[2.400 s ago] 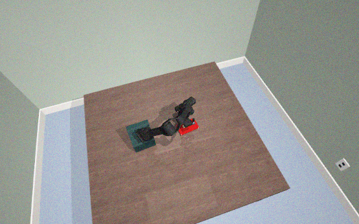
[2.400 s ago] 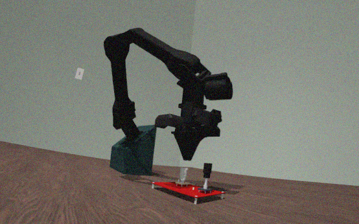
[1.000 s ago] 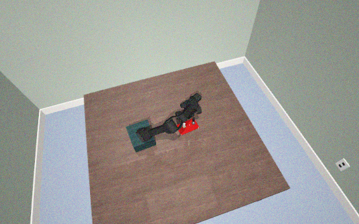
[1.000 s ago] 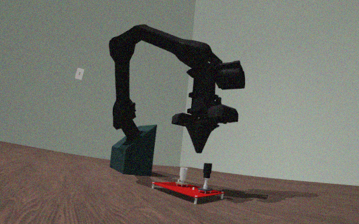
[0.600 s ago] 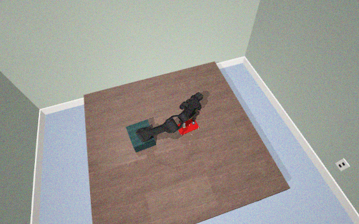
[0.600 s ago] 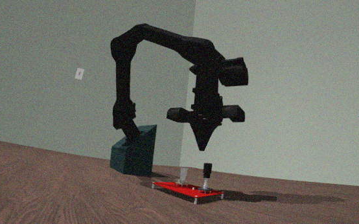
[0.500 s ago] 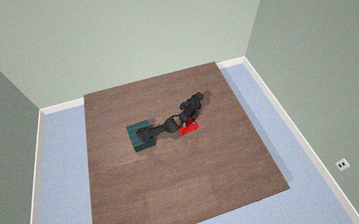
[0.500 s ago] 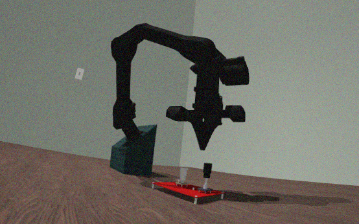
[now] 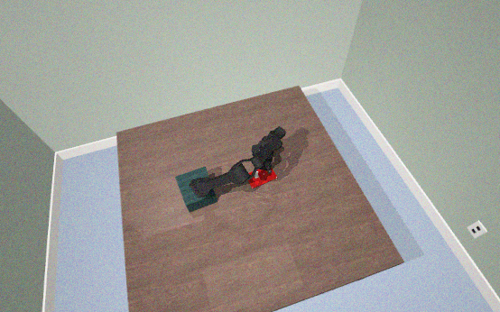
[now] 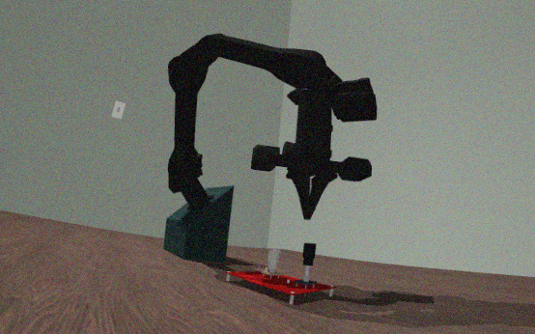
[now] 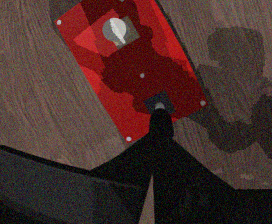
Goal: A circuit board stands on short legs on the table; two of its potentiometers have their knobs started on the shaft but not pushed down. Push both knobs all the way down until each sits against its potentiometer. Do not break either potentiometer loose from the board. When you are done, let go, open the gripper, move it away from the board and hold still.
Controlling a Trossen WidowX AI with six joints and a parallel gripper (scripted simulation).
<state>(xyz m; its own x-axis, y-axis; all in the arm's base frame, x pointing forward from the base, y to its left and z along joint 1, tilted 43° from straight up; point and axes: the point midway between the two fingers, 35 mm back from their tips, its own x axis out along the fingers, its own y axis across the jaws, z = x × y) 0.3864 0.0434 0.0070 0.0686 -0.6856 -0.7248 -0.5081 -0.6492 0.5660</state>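
Now: gripper tip 50 mm above the black knob and 10 mm short of it. The rest, counted from my gripper tip: white knob: 70 mm below, 60 mm behind, 10 mm to the right.
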